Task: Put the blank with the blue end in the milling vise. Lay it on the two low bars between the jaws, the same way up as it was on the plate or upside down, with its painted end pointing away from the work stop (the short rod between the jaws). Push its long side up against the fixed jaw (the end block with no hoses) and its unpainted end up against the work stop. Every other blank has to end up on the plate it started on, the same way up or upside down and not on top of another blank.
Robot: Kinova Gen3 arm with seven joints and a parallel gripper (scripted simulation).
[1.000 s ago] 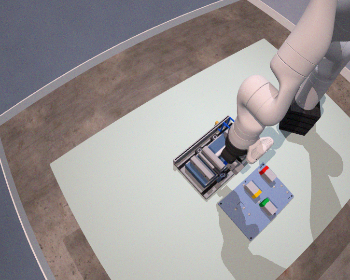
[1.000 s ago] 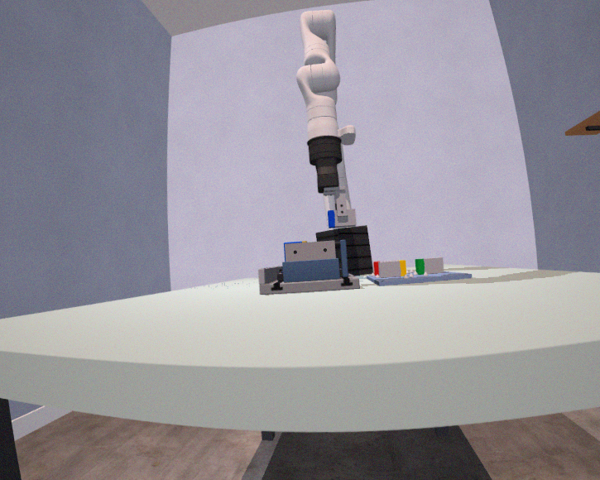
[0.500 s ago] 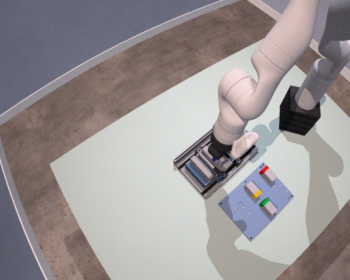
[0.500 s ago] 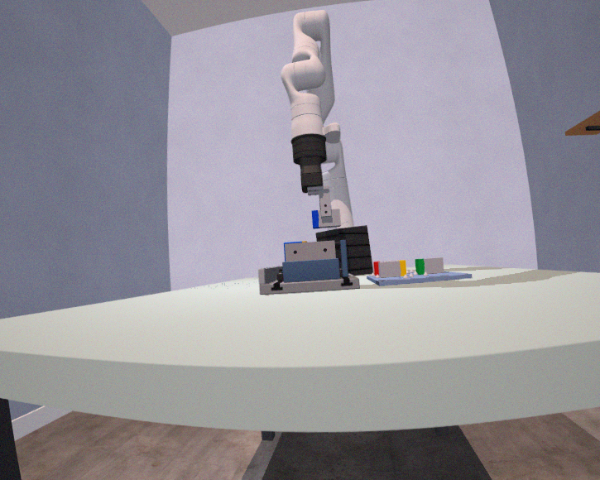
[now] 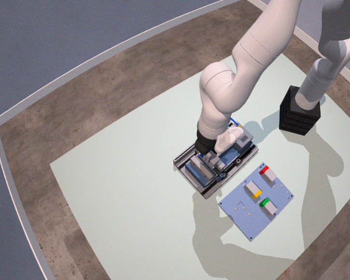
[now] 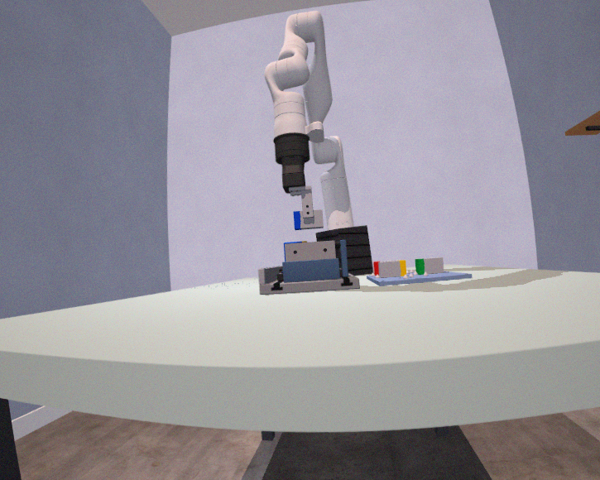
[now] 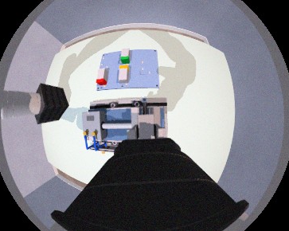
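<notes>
The fixed jaw lies 30 mm ahead of my hand and 90 mm below it. The rest, counted from my hand: blank with blue end (20 mm below); then vise (70 mm behind, 10 mm to the left, 130 mm below); then blank with yellow end (50 mm behind, 190 mm to the left, 140 mm below).
</notes>
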